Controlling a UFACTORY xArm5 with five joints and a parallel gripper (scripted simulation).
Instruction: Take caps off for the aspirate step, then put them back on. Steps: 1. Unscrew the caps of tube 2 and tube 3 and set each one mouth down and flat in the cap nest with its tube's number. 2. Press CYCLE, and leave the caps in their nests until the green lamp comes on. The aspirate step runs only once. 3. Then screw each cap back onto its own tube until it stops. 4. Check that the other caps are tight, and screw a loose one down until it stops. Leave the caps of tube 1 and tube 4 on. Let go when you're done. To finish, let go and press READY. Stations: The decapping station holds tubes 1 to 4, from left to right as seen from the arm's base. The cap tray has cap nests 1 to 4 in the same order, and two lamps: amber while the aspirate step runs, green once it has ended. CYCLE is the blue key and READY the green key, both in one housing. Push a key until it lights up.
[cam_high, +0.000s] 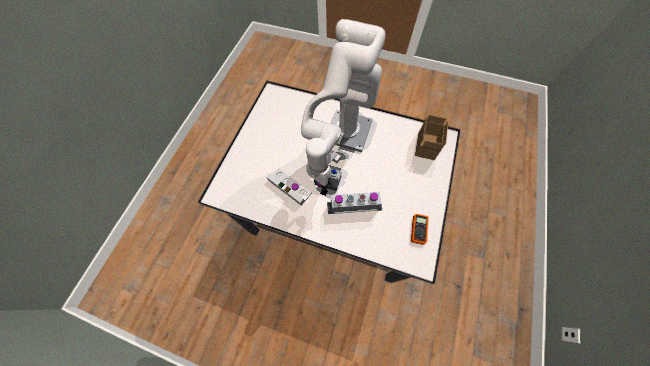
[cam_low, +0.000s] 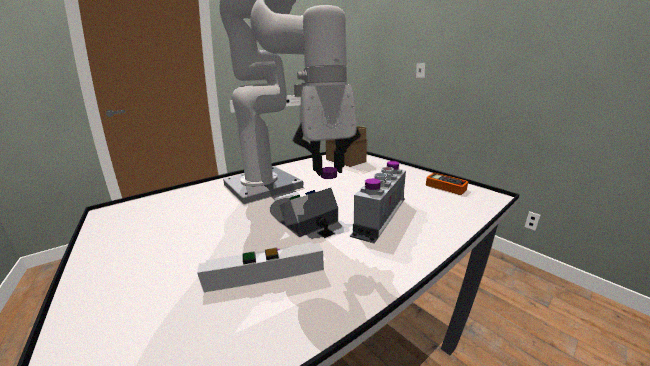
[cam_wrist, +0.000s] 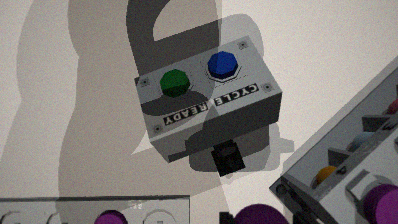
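Now: hand 1 cm short of the purple cap, 14 cm to the left of it and 16 cm above it. From my hand the other things lie so: key housing (9 cm behind, 12 cm below); then blue key (11 cm behind, 2 cm to the left, 11 cm below); then green key (11 cm behind, 2 cm to the right, 11 cm below).
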